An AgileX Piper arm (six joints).
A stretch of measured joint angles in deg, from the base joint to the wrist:
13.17, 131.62, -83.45, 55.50, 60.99, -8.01
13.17, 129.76, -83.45, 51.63, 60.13, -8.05
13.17, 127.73, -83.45, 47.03, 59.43, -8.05
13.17, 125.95, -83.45, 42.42, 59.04, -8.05
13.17, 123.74, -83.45, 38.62, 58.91, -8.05
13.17, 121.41, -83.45, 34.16, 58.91, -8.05
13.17, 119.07, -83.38, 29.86, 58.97, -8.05
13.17, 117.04, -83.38, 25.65, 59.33, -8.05
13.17, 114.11, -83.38, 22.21, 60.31, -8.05
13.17, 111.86, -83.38, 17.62, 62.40, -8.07
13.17, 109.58, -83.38, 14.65, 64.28, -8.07
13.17, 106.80, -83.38, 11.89, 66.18, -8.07
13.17, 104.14, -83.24, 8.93, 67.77, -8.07
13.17, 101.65, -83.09, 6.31, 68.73, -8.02
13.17, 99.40, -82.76, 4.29, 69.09, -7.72
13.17, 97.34, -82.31, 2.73, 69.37, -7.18
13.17, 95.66, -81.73, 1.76, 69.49, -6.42
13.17, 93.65, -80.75, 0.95, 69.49, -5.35
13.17, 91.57, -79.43, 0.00, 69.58, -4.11
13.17, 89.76, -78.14, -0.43, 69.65, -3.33
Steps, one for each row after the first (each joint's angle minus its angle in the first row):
0.00, -1.86, 0.00, -3.87, -0.86, -0.04
0.00, -3.89, 0.00, -8.47, -1.56, -0.04
0.00, -5.67, 0.00, -13.08, -1.95, -0.04
0.00, -7.88, 0.00, -16.88, -2.08, -0.04
0.00, -10.21, 0.00, -21.34, -2.08, -0.04
0.00, -12.55, 0.07, -25.64, -2.02, -0.04
0.00, -14.58, 0.07, -29.85, -1.66, -0.04
0.00, -17.51, 0.07, -33.29, -0.68, -0.04
0.00, -19.76, 0.07, -37.88, 1.41, -0.06
0.00, -22.04, 0.07, -40.85, 3.29, -0.06
0.00, -24.82, 0.07, -43.61, 5.19, -0.06
0.00, -27.48, 0.21, -46.57, 6.78, -0.06
0.00, -29.97, 0.36, -49.19, 7.74, -0.01
0.00, -32.22, 0.69, -51.21, 8.10, 0.29
0.00, -34.28, 1.14, -52.77, 8.38, 0.83
0.00, -35.96, 1.72, -53.74, 8.50, 1.59
0.00, -37.97, 2.70, -54.55, 8.50, 2.66
0.00, -40.05, 4.02, -55.50, 8.59, 3.90
0.00, -41.86, 5.31, -55.93, 8.66, 4.68

